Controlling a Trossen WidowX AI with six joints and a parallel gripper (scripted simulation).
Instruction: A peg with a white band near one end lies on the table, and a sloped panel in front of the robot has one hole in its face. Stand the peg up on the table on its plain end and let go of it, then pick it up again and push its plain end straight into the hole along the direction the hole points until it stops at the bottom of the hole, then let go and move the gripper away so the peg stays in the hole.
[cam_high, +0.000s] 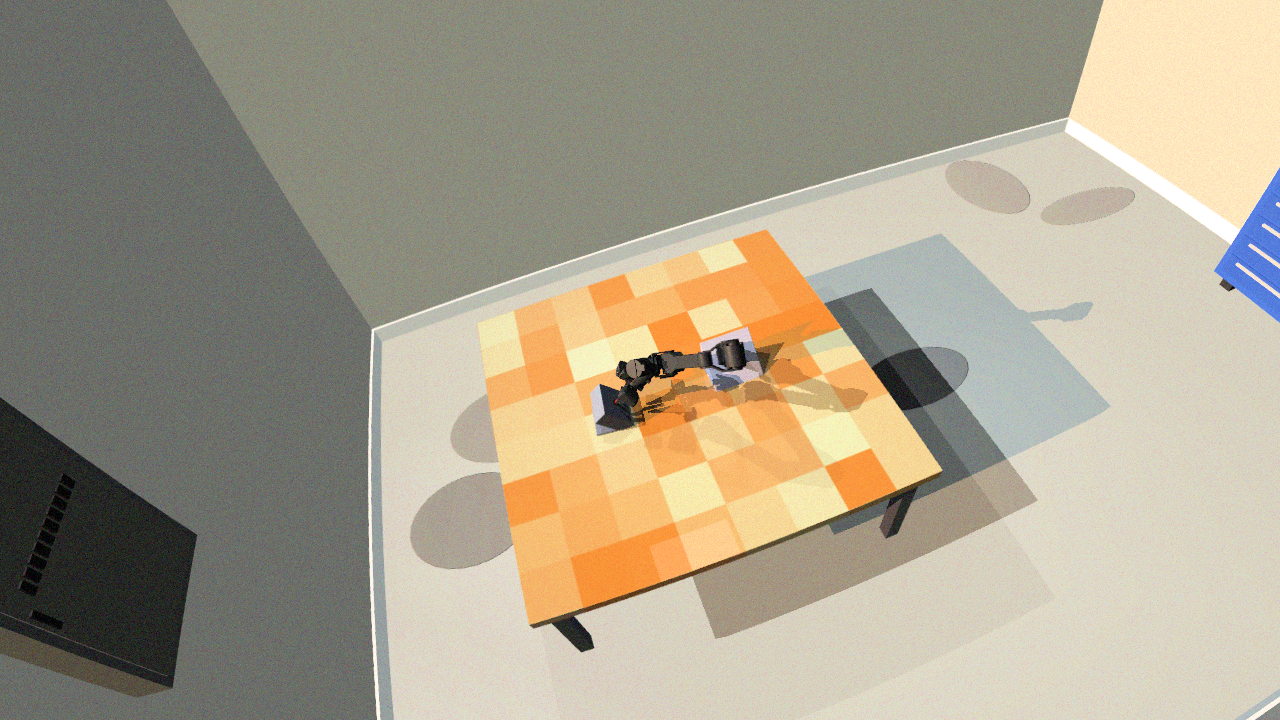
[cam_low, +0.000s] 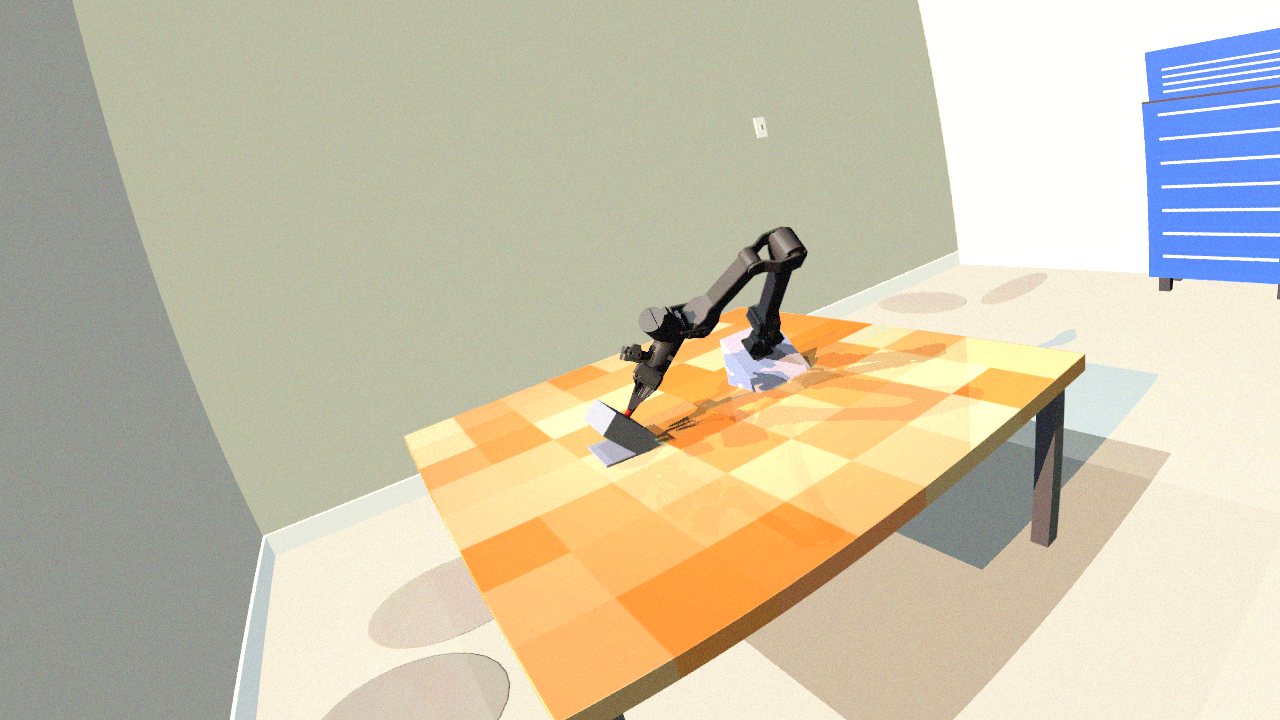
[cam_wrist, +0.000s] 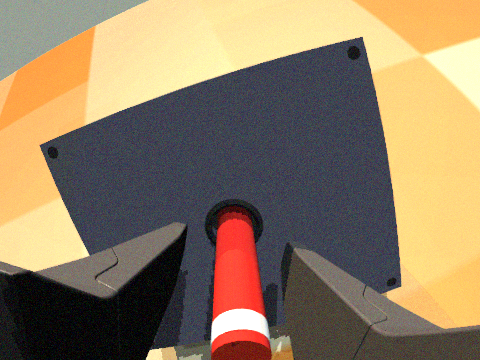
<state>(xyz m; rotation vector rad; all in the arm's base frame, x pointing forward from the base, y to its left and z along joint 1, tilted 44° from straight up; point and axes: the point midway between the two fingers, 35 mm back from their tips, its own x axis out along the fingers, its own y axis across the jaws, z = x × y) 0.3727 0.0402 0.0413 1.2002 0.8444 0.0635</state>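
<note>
Right now the red peg is 2 cm behind my gripper tip and 1 cm above it. The rest, counted from my gripper tip: dark sloped panel 3 cm ahead, 3 cm below.
</note>
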